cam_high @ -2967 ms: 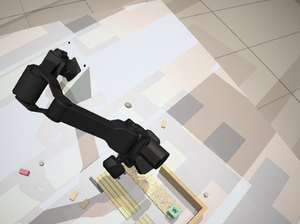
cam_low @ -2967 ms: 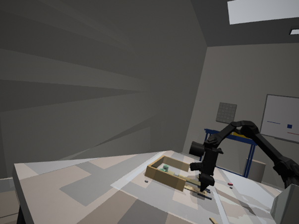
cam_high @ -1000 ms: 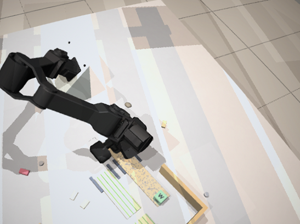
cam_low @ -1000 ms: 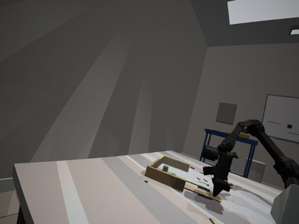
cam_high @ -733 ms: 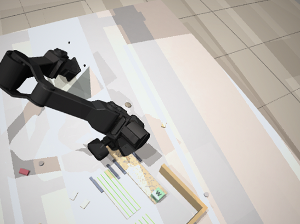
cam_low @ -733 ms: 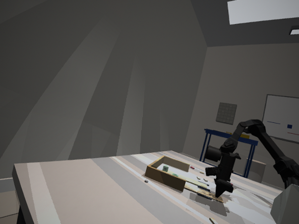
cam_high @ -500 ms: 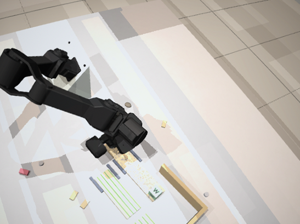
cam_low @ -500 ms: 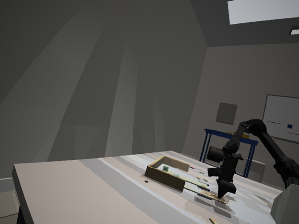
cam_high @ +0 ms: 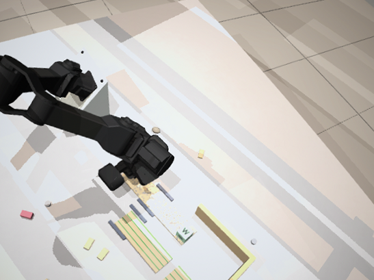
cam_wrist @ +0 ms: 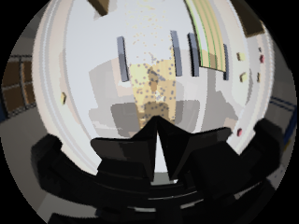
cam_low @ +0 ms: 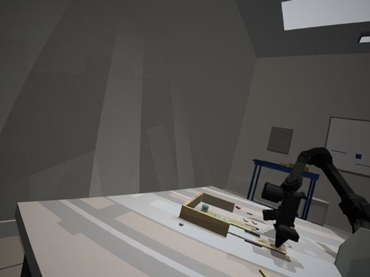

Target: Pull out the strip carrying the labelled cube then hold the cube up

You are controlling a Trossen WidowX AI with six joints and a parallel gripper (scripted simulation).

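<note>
My gripper tip is now 90 mm short of the speckled tan strip and 20 mm to the right of it.
</note>
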